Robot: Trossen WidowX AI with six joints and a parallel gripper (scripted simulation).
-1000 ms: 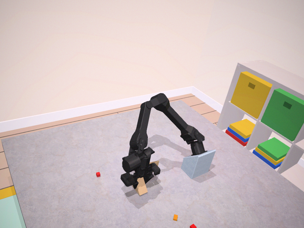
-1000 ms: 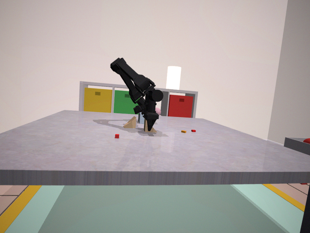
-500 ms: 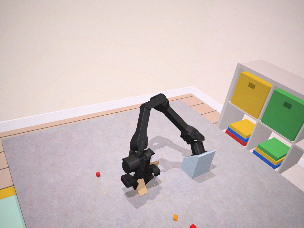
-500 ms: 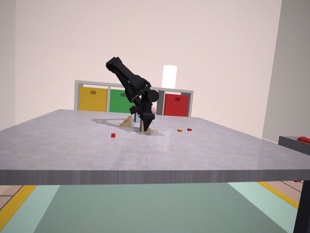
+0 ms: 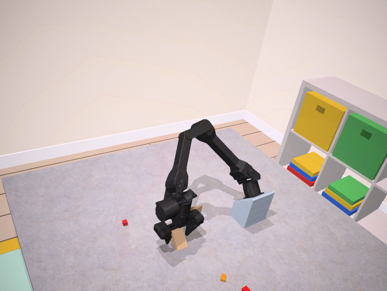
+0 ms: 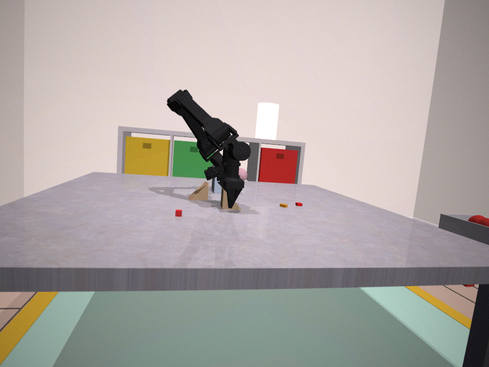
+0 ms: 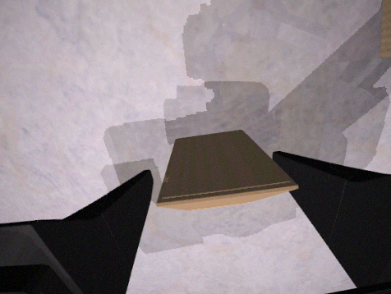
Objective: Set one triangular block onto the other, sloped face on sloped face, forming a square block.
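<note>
Now: the block 1 cm above my gripper tip. From my gripper tip the other things lie so: orange cube: 22 cm to the left, 4 cm behind.
</note>
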